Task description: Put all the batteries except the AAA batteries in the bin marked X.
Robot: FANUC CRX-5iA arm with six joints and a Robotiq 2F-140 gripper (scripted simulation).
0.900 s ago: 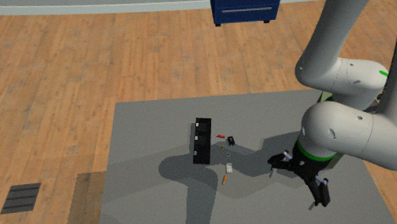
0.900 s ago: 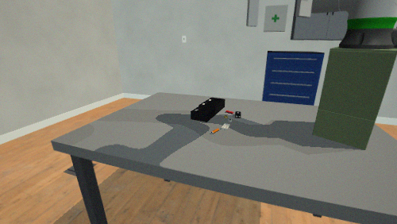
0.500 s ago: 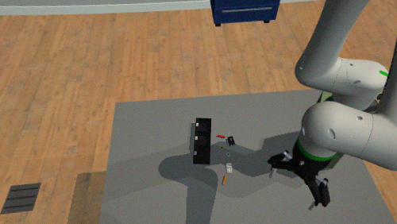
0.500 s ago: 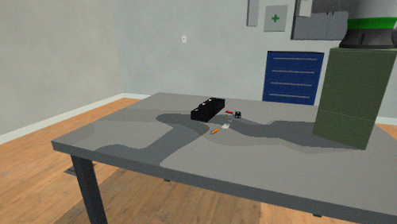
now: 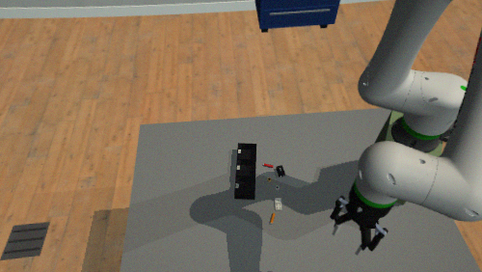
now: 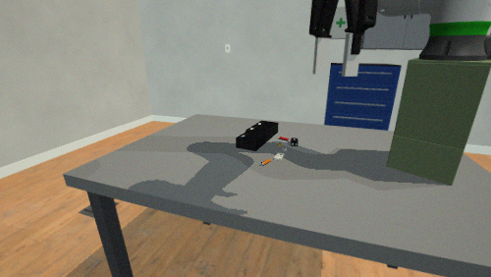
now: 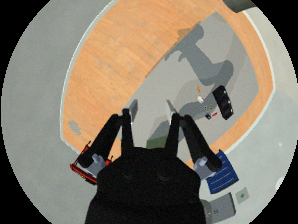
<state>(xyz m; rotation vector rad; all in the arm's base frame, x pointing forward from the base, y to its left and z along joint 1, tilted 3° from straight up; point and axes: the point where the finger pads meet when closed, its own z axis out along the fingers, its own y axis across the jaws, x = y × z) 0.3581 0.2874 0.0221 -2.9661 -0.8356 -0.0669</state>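
Right now my hand is 46 cm to the left of the bin strip, 31 cm above it and 19 cm short of it. The rest, counted from my hand: grey cell (36 cm to the right, 32 cm below, 8 cm ahead); then white block battery (32 cm below, 28 cm to the right, 10 cm ahead); then thin orange battery (32 cm below, 23 cm to the right, 14 cm ahead).
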